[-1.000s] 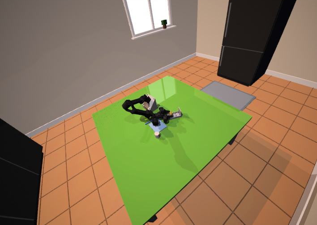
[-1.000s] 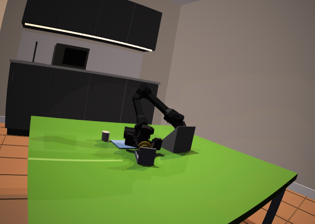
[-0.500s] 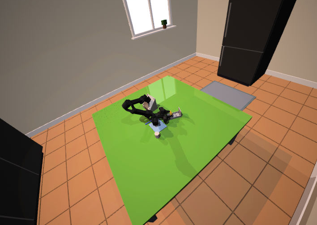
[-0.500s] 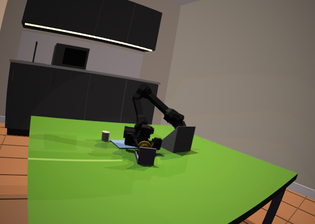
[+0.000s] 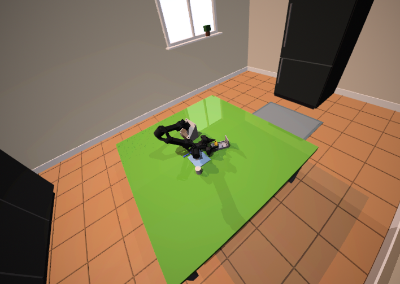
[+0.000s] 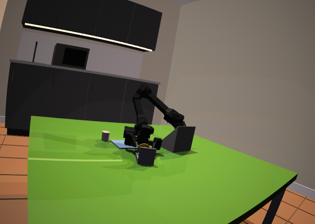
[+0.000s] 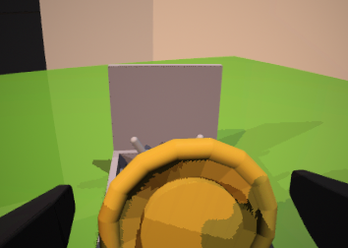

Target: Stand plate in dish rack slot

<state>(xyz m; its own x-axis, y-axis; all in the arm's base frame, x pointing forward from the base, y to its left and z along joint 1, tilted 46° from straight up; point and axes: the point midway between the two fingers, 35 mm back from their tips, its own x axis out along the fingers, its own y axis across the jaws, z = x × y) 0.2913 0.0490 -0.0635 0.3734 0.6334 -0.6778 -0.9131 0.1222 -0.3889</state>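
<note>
The orange plate lies 1 cm to the right of my gripper tip and 1 cm below it. Also, from my gripper tip: light blue mat (1 cm ahead, 19 cm to the right, 5 cm below); grey dish rack (1 cm ahead, 2 cm to the left, 3 cm below); blue utensil (9 cm behind, 23 cm to the right, 5 cm below).
</note>
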